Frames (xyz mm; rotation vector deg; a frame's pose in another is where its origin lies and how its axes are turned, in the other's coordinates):
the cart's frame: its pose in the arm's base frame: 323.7 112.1 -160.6 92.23 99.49 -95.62
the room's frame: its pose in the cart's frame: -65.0 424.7 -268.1 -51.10 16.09 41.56
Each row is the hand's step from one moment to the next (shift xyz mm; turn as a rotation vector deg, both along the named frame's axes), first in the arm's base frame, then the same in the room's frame.
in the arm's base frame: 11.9 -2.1 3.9 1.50 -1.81 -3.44
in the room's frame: 0.1 12.2 3.6 1.56 -0.46 3.84
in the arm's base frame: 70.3 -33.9 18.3 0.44 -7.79 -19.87
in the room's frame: -10.5 68.9 39.6 7.96 -9.70 17.27
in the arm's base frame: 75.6 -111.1 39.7 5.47 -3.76 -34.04
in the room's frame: -74.6 81.3 86.4 21.69 -12.18 24.16
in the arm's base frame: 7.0 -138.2 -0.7 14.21 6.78 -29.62
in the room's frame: -89.9 0.8 105.2 28.88 -2.03 16.94
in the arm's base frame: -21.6 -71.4 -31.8 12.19 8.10 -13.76
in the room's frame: -34.5 -37.0 63.3 18.67 4.09 6.19
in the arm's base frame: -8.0 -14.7 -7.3 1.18 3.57 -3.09
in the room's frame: -7.8 -11.1 12.2 4.83 -0.37 -0.46
